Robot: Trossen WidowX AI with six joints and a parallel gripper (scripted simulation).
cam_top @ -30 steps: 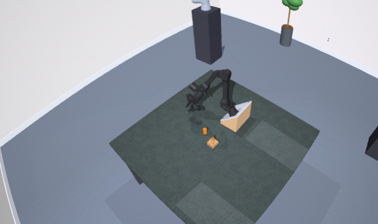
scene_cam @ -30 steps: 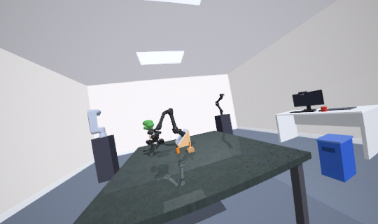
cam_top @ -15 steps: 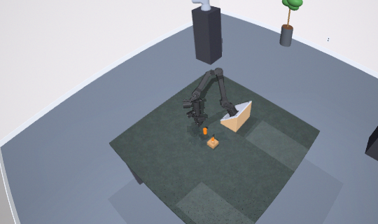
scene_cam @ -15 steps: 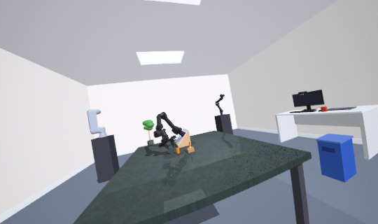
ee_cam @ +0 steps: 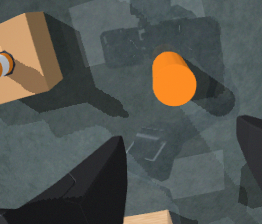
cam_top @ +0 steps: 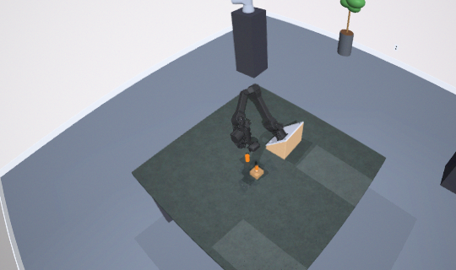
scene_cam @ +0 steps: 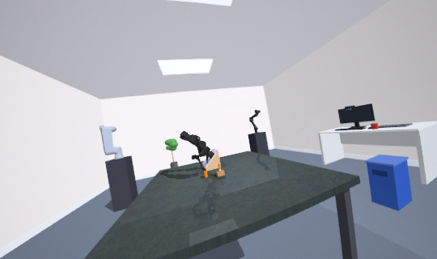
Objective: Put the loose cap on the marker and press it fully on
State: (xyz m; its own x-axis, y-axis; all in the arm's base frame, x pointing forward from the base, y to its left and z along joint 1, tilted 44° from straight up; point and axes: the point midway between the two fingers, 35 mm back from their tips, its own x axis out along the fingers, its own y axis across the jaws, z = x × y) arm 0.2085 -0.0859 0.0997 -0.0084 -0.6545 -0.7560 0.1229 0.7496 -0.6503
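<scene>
My gripper tip is 8 cm above the orange cap. The rest, counted from my gripper tip: holder block 5 cm ahead, 12 cm to the left, 9 cm below.
</scene>
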